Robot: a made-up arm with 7 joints. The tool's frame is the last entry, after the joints.
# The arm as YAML. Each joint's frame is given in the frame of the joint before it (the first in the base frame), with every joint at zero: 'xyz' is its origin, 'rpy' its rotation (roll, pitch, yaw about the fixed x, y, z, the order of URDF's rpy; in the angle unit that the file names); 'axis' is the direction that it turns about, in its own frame. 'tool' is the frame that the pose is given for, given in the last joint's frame.
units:
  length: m
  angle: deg
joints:
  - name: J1
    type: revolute
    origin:
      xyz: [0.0, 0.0, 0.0]
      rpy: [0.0, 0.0, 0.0]
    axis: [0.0, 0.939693, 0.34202]
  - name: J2
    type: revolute
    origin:
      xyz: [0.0, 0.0, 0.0]
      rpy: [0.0, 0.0, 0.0]
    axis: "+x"
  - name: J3
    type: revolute
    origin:
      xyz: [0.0, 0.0, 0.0]
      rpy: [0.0, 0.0, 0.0]
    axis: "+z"
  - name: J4
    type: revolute
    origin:
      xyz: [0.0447, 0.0, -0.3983]
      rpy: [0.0, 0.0, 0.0]
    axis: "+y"
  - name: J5
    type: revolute
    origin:
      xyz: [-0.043, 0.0, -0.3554]
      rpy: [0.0, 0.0, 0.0]
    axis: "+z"
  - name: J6
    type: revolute
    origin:
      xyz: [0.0, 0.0, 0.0]
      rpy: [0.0, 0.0, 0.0]
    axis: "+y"
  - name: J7
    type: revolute
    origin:
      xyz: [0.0, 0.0, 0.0]
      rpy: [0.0, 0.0, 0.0]
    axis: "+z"
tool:
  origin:
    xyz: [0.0, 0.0, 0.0]
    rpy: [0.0, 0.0, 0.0]
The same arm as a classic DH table. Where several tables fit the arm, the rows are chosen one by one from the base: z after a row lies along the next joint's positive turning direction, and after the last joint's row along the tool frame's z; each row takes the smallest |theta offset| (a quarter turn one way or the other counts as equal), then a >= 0, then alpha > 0; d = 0 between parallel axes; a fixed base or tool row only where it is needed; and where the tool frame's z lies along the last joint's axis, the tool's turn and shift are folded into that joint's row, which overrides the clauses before.
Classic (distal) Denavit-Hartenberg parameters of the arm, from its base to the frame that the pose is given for. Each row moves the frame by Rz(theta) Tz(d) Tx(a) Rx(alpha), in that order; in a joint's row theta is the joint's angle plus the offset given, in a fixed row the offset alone. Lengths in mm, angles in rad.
base (fixed): a 0  alpha -1.2218  d 0  theta offset 0
J1: a 0  alpha 1.5708  d 0  theta offset 1.5708
J2: a 0  alpha -1.5708  d 0  theta offset 1.2218
J3: a 44.7  alpha -1.5708  d -398.3  theta offset -1.5708
J4: a -43  alpha 1.5708  d 0  theta offset 0
J5: a 0  alpha -1.5708  d -355.4  theta offset 0
J6: a 0  alpha 1.5708  d 0  theta offset 0
J7: a 0  alpha 0  d 0  theta offset 0

